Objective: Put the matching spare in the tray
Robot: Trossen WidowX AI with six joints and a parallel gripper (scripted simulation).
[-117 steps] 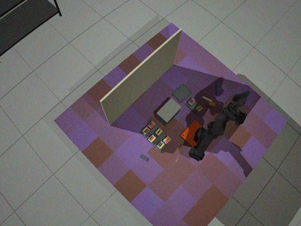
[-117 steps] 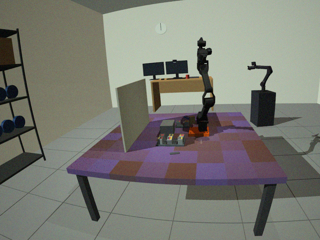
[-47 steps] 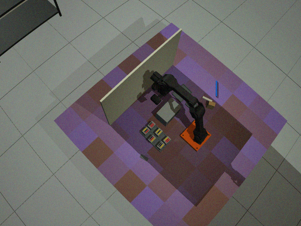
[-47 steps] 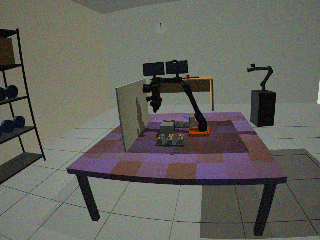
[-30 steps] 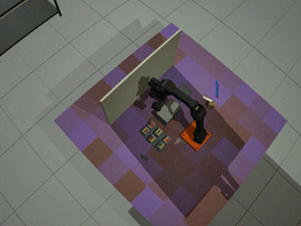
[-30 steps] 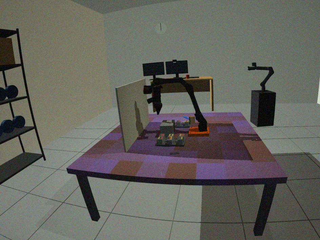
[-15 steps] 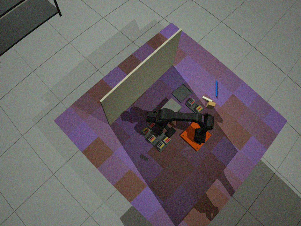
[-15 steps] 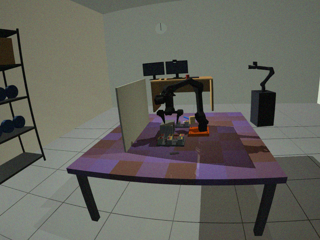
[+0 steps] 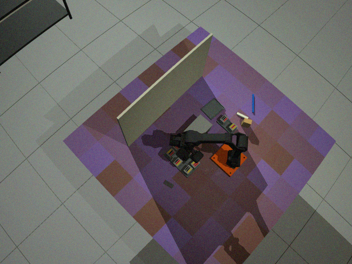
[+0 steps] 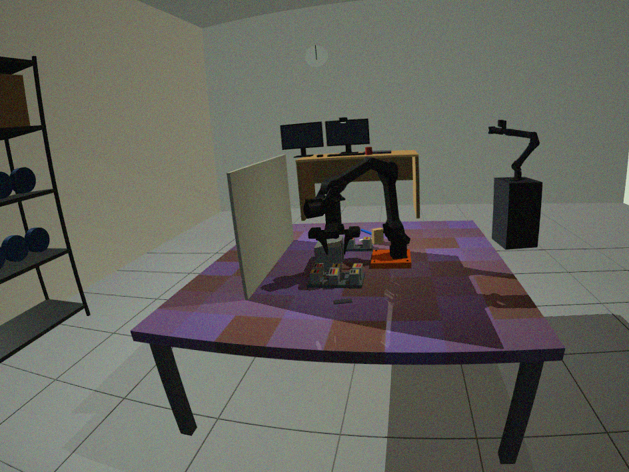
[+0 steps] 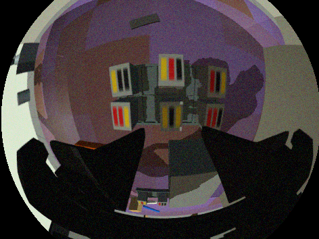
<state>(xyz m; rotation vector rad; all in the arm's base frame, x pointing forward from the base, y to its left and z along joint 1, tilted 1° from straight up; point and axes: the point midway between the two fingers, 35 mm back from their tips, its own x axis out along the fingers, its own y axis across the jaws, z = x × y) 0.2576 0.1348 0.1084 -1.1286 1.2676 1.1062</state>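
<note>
Now: gripper tip 60 mm above the grey spare. Also, from my gripper tip: tall white board 280 mm ahead, 190 mm to the right, 130 mm above; then dark piece 20 mm behind, 200 mm to the left, 100 mm below; then mounted unit 30 mm ahead, 150 mm to the right, 50 mm below.
</note>
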